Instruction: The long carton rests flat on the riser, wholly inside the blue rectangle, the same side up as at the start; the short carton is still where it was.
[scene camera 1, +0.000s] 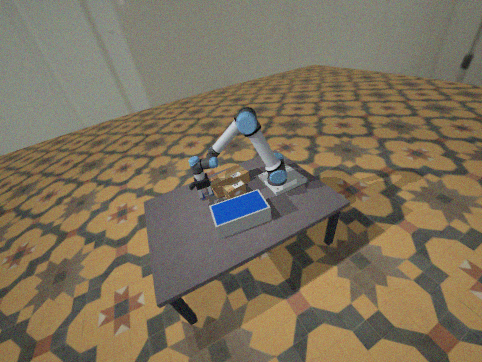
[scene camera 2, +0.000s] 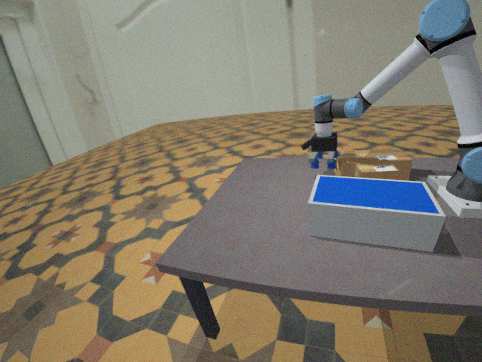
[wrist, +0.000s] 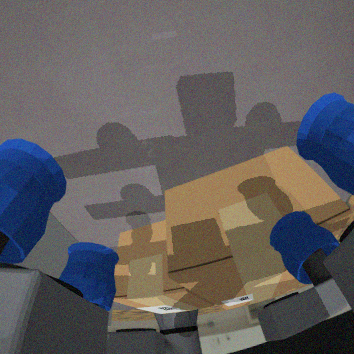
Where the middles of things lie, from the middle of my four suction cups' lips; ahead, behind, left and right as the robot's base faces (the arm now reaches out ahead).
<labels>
The riser with blue rectangle (scene camera 2: 396, 213) is 300 mm to the left of my suction cup, 180 mm behind it and 40 mm below it.
</labels>
